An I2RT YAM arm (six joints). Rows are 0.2 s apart.
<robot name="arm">
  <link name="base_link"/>
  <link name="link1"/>
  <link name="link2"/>
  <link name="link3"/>
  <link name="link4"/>
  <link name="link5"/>
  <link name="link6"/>
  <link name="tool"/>
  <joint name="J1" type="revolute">
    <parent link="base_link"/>
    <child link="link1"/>
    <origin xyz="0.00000 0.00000 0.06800" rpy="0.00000 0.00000 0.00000"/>
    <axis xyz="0 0 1"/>
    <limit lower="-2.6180" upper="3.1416"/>
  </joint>
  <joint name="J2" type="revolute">
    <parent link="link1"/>
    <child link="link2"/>
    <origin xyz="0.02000 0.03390 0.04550" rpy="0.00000 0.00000 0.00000"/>
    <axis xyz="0 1 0"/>
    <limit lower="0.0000" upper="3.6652"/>
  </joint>
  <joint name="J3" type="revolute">
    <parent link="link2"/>
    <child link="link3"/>
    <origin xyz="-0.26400 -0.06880 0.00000" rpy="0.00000 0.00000 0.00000"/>
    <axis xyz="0 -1 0"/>
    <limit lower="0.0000" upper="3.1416"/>
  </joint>
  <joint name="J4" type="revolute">
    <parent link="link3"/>
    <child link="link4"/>
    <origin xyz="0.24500 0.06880 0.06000" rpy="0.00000 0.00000 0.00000"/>
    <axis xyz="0 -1 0"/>
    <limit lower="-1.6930" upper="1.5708"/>
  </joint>
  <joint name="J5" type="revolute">
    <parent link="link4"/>
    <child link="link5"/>
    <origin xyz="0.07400 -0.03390 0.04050" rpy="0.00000 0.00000 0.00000"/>
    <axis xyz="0 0 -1"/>
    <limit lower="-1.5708" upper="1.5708"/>
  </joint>
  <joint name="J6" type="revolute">
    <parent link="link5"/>
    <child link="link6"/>
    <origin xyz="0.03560 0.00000 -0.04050" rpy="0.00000 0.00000 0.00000"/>
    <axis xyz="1 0 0"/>
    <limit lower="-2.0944" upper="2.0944"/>
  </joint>
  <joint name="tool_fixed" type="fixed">
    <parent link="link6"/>
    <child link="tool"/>
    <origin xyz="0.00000 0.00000 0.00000" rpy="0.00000 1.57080 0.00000"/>
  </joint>
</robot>
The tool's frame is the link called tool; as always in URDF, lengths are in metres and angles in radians.
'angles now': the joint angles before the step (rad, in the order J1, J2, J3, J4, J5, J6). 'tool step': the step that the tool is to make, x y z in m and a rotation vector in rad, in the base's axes. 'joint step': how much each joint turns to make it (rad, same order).
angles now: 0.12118, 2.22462, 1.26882, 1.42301, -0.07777, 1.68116
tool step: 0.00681, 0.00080, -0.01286, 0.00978, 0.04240, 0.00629
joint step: -0.00001, 0.03661, 0.02112, -0.02417, 0.00074, 0.01614
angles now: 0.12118, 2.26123, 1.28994, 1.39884, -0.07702, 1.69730
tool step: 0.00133, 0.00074, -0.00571, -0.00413, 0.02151, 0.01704
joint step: 0.00000, 0.01046, 0.00093, -0.01186, -0.01619, 0.00555
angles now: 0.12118, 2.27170, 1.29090, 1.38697, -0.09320, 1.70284
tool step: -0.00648, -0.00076, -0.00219, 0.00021, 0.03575, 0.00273
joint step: 0.00000, -0.02566, -0.04162, -0.01901, -0.00081, 0.00525
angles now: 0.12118, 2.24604, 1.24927, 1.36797, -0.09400, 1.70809
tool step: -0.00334, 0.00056, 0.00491, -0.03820, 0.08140, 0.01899
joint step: 0.00001, -0.05352, -0.02402, -0.11714, -0.02700, -0.02060
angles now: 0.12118, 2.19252, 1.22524, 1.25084, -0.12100, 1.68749
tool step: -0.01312, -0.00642, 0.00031, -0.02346, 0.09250, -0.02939
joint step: -0.00926, -0.07358, -0.07446, -0.09563, 0.01665, -0.01699
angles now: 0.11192, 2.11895, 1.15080, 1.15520, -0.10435, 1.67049
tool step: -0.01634, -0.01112, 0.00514, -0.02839, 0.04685, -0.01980
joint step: -0.02161, -0.08097, -0.07905, -0.05387, -0.00556, -0.02305
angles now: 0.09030, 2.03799, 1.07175, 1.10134, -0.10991, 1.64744
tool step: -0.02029, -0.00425, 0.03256, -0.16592, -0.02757, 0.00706
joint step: -0.00901, -0.14618, -0.05117, -0.10305, -0.03791, -0.16550
